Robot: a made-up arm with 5 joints. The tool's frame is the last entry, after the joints.
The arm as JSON. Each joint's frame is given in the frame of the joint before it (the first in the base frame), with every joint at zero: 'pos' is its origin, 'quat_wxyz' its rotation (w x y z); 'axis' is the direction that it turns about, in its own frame. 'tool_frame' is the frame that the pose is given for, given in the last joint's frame.
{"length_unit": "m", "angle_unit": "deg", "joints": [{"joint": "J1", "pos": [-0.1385, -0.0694, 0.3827], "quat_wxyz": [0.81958, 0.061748, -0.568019, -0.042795], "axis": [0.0, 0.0, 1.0]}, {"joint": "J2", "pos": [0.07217, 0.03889, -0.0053], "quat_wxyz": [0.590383, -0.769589, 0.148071, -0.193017], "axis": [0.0, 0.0, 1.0]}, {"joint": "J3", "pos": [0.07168, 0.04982, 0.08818], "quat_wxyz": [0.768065, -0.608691, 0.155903, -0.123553], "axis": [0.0, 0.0, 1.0]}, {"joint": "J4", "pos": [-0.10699, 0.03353, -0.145], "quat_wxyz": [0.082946, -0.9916, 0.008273, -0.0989], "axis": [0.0, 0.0, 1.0]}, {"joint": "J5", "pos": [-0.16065, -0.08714, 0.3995], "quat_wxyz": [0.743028, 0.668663, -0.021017, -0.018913], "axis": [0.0, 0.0, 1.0]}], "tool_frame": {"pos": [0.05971, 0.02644, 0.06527], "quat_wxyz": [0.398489, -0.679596, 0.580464, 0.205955]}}
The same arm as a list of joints. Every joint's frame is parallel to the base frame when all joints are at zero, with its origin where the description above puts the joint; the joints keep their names.
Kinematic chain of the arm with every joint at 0, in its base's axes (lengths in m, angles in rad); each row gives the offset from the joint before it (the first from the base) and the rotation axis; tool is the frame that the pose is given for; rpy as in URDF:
J1: xyz -0.1385 -0.0694 0.3827 axis -0.936358 -0.052598 0.347084
J2: xyz 0.0303 0.0286 0.0708 axis 0.379517 0.787735 0.485222
J3: xyz 0.0925 0.0176 0.0808 axis 0.966678 -0.244794 0.074898
J4: xyz -0.1245 0.0646 -0.118 axis -x
J5: xyz -0.3995 0.0129 -0.1823 axis -0.104896 -0.806771 -0.581479
tool: xyz -0.0335 -0.0852 0.012 rpy -0.8366 -0.6339 0.5235

